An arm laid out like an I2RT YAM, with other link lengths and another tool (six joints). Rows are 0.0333 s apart.
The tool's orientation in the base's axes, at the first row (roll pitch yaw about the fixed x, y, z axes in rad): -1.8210 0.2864 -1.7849
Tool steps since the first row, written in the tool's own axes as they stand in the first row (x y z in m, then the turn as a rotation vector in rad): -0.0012 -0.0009 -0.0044 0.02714 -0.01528 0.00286; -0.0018 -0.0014 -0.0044 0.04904 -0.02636 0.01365; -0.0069 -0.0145 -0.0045 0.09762 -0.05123 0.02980; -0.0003 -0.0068 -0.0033 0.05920 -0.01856 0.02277
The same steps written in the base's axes. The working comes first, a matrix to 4 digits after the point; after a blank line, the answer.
The tool's axes in the first row as the columns of a matrix, in the base's axes (used below as rounded here):
-0.2038 -0.1838 0.9616
-0.9374 0.3201 -0.1375
-0.2825 -0.9294 -0.2375

-0.0038 0.0014 0.0022 0.00003 -0.03073 0.00585; -0.0036 0.0018 0.0029 0.00798 -0.05628 0.00740; -0.0003 0.0024 0.0165 0.01818 -0.11201 0.01296; -0.0019 -0.0014 0.0072 0.01324 -0.06457 -0.00488
